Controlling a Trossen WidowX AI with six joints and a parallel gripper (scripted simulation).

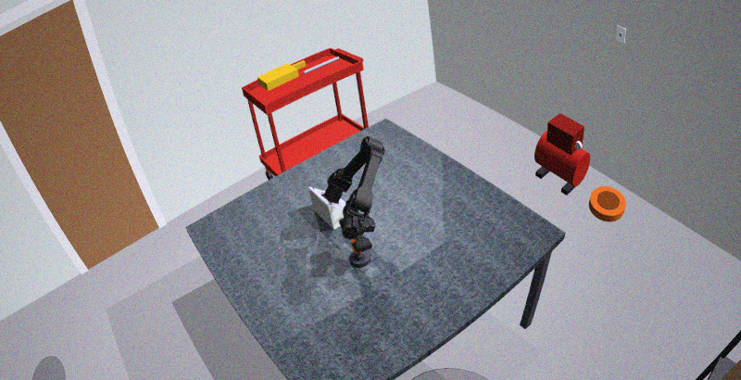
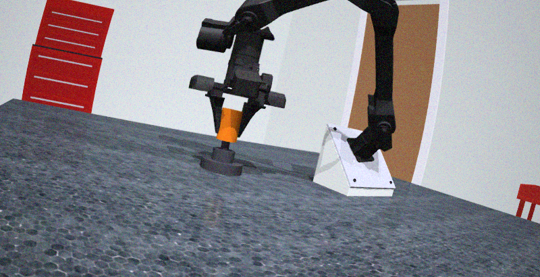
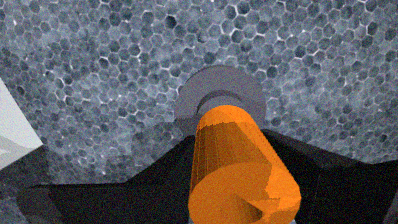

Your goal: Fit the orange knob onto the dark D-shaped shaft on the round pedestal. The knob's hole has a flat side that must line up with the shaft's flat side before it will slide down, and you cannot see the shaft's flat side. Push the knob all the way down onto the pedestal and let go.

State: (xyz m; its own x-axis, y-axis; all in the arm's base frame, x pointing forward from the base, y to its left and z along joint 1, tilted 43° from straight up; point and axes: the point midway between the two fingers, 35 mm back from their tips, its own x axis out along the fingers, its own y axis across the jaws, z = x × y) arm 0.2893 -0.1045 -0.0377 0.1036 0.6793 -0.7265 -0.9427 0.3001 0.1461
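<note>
Right now my gripper tip is 20 mm below the orange knob. The rest, counted from my gripper tip: pedestal 40 mm below.
</note>
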